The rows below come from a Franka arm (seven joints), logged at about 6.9 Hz.
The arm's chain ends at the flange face. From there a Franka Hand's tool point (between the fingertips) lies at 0.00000 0.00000 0.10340 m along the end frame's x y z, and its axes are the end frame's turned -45 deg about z.
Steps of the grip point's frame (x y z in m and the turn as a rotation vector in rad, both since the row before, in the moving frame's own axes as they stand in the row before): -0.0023 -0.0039 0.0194 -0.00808 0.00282 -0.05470; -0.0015 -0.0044 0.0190 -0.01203 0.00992 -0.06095; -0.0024 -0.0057 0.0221 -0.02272 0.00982 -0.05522
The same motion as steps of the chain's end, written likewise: -0.0052 -0.0015 0.0194 -0.00372 0.00771 -0.05470; -0.0058 -0.0022 0.0190 -0.00149 0.01552 -0.06095; -0.0081 -0.0032 0.0221 -0.00912 0.02301 -0.05522
